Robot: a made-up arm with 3 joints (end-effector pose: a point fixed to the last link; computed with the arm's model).
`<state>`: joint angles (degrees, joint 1 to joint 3).
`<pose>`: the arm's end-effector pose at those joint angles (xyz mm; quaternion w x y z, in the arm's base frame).
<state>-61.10 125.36 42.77</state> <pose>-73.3 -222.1 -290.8 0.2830 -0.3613 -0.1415 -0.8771</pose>
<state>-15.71 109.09 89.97</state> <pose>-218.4 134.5 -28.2 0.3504 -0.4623 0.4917 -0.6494</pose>
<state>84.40 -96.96 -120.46</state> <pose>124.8 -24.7 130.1 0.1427 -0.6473 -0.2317 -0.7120</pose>
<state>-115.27 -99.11 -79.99</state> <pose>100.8 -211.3 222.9 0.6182 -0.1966 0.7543 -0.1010</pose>
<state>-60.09 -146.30 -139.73</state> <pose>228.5 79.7 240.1 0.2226 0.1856 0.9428 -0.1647</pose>
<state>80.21 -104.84 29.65</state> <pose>663.8 464.6 167.5 0.5515 0.2604 -0.6486 0.4554</pose>
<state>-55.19 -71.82 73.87</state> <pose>817.2 -253.7 113.5 0.3483 -0.7312 -0.0952 0.5787</pose>
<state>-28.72 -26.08 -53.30</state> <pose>266.6 -78.5 -280.5 0.9519 0.2074 0.1481 0.1703</pose>
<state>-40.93 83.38 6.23</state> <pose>66.1 -361.2 -240.9 0.6844 -0.2987 -0.1983 -0.6348</pose>
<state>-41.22 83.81 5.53</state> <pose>70.2 -361.9 -241.2 0.6832 -0.2953 -0.2047 -0.6358</pose>
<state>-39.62 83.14 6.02</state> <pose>67.6 -353.6 -248.8 0.6896 -0.2902 -0.1918 -0.6352</pose>
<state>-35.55 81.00 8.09</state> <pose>56.3 -333.7 -264.4 0.7059 -0.2826 -0.1541 -0.6309</pose>
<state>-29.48 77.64 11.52</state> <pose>38.7 -304.8 -283.2 0.7298 -0.2729 -0.0978 -0.6192</pose>
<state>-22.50 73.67 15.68</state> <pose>19.7 -273.6 -299.6 0.7564 -0.2618 -0.0357 -0.5985</pose>
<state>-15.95 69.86 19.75</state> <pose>3.8 -247.1 -310.7 0.7804 -0.2513 0.0190 -0.5723</pose>
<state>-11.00 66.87 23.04</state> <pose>-7.0 -229.7 -316.6 0.7980 -0.2443 0.0578 -0.5480</pose>
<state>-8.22 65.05 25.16</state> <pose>-13.1 -222.0 -318.4 0.8076 -0.2421 0.0792 -0.5318</pose>
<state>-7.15 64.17 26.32</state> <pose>-16.4 -220.9 -317.6 0.8114 -0.2440 0.0884 -0.5238</pose>
